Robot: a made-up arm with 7 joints.
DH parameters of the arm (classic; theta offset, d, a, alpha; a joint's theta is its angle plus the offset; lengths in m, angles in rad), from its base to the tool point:
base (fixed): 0 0.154 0 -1.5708
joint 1: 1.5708 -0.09 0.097 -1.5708
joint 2: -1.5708 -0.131 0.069 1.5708
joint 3: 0 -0.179 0.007 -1.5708
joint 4: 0 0.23 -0.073 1.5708
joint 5: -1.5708 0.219 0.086 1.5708
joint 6: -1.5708 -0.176 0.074 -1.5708
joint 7: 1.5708 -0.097 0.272 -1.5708
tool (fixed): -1.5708 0.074 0 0
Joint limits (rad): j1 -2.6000..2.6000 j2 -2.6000..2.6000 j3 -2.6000..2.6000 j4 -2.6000..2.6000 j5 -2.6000..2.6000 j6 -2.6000..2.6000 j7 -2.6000..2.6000
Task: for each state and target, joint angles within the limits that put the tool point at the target. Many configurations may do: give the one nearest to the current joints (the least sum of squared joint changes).
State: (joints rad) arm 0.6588 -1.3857 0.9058 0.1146 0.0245 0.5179 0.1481
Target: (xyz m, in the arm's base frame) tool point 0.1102 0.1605 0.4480
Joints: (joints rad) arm 0.9352 -1.4088 0.3636 0.4316 -0.1248 0.5407 -0.0359
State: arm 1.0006 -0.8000 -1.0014 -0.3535 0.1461 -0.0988 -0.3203
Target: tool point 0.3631 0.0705 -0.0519
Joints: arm 1.1663 -0.8728 -1.1549 -0.3925 -0.1113 -0.0651 -0.2884
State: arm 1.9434 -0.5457 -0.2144 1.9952 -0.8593 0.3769 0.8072
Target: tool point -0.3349 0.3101 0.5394
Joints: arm 2.3805 -0.3424 0.0322 2.1130 -0.6334 0.6005 0.9456
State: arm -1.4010 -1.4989 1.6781 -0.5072 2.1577 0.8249 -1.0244
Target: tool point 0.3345 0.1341 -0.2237
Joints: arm -1.1742 -1.7234 1.2387 -0.5211 1.7036 0.8396 -1.4501
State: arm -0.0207 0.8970 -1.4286 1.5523 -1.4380 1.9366 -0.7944
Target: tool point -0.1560 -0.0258 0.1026
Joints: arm -0.3095 0.9056 -1.7695 0.6202 -1.5712 1.3771 -0.9695
